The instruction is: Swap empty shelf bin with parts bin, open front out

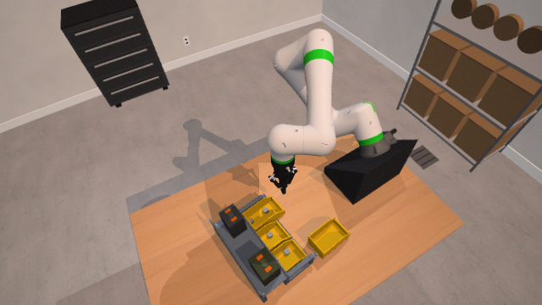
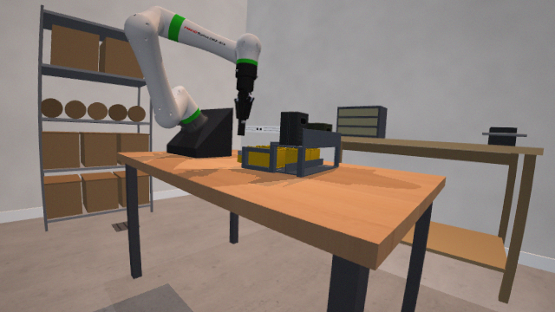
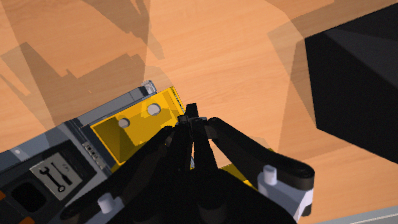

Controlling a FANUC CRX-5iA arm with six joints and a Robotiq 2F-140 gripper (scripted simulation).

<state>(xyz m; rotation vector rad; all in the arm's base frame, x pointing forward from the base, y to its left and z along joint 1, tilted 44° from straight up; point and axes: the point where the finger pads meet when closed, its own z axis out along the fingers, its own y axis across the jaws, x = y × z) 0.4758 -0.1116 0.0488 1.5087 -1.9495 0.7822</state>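
The grey round part is 9 cm ahead of my hand, 2 cm to the right of it and 14 cm below it. Round my hand: grey shelf (20 cm ahead, 12 cm to the left, 9 cm below).
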